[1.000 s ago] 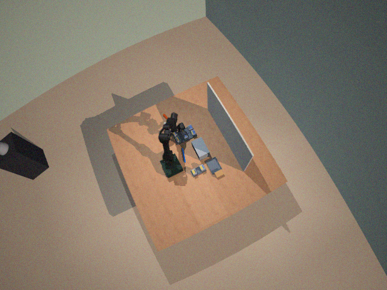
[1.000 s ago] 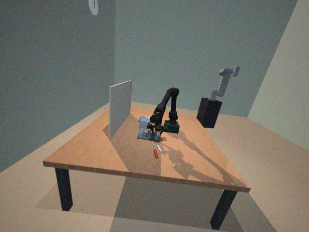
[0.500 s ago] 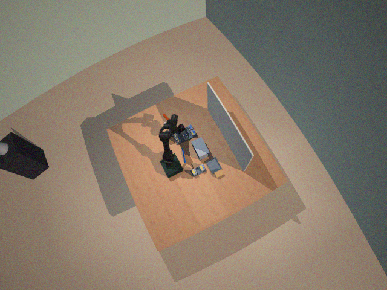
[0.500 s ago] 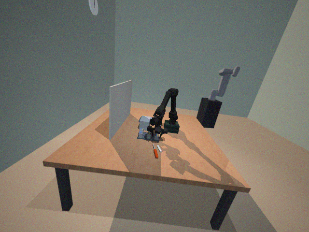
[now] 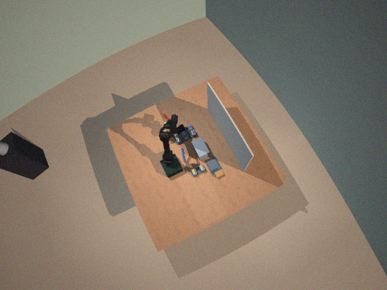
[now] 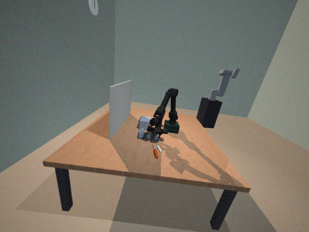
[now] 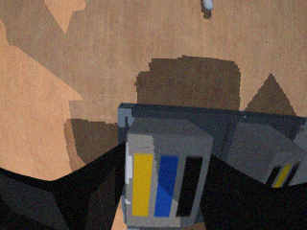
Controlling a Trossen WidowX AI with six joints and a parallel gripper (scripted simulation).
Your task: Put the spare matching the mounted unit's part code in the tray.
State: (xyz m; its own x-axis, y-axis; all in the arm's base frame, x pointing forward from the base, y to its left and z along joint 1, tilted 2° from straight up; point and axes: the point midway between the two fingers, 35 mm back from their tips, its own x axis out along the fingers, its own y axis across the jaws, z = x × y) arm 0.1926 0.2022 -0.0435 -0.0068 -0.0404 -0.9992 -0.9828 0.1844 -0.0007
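Now: gripper tip 110 mm short of the grey tray, 440 mm to the left of it and 10 mm above it. From my gripper tip the other things lie so: grey spare (30 mm above); blue pen (50 mm behind, 200 mm to the right, 10 mm below); grey mounted unit (100 mm ahead, 250 mm to the right, 30 mm above).
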